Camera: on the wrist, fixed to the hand. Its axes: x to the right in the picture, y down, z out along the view.
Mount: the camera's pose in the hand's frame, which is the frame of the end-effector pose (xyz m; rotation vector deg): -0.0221 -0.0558 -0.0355 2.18 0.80 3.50
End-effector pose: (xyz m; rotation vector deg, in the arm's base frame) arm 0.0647 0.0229 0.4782 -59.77 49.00 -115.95
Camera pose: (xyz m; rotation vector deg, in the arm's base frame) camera 0.0285 0.0793 0.4974 -55.67 48.28 -114.06
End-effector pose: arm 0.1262 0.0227 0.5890 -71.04 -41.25 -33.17
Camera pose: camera 0.0767 -0.0247 0.6018 -69.75 -38.75 -29.85
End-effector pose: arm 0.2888 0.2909 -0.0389 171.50 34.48 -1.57
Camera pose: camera 0.2469 0.3368 -0.0074 174.71 29.60 -0.80
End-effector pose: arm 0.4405 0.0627 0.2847 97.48 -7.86 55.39
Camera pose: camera 0.4374 0.1055 0.2298 99.32 -9.36 59.13
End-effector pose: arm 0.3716 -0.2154 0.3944 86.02 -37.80 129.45
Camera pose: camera 0.3821 -0.1500 0.3726 86.00 -38.44 133.97
